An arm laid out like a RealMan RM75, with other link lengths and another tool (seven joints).
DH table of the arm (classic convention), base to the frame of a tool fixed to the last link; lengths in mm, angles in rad. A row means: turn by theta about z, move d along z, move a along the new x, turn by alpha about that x. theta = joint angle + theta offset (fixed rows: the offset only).
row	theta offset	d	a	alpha
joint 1	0.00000	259.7	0.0	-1.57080
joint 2	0.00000	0.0	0.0	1.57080
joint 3	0.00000	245.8	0.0	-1.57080
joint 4	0.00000	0.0	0.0	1.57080
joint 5	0.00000	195.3	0.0	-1.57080
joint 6	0.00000	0.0	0.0	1.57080
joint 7	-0.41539	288.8	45.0	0.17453
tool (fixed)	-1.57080	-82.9	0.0	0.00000
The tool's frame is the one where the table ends.
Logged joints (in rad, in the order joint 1, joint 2, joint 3, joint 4, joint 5, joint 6, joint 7), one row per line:
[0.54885, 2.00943, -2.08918, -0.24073, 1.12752, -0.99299, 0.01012]
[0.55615, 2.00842, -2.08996, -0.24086, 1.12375, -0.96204, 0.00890]
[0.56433, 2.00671, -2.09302, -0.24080, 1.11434, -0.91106, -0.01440]
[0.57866, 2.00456, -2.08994, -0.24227, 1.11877, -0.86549, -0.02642]
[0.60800, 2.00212, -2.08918, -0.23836, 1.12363, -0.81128, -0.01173]
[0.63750, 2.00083, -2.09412, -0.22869, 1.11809, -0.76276, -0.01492]
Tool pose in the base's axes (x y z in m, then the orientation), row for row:
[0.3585, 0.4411, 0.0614, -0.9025, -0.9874, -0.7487]
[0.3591, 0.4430, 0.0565, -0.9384, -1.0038, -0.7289]
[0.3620, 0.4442, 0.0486, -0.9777, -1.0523, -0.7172]
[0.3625, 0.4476, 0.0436, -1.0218, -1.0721, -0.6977]
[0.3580, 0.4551, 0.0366, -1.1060, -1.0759, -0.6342]
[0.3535, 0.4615, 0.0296, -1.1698, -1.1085, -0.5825]
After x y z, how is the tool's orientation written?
As angles about the fixed x, y, z axes (roll, pitch, yaw), in radians.
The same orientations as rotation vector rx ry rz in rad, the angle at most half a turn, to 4 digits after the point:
[-1.1607, -0.5799, -1.0901]
[-1.1874, -0.5891, -1.0936]
[-1.2262, -0.6239, -1.1184]
[-1.2589, -0.6325, -1.1294]
[-1.3031, -0.6316, -1.1163]
[-1.3370, -0.6631, -1.1192]

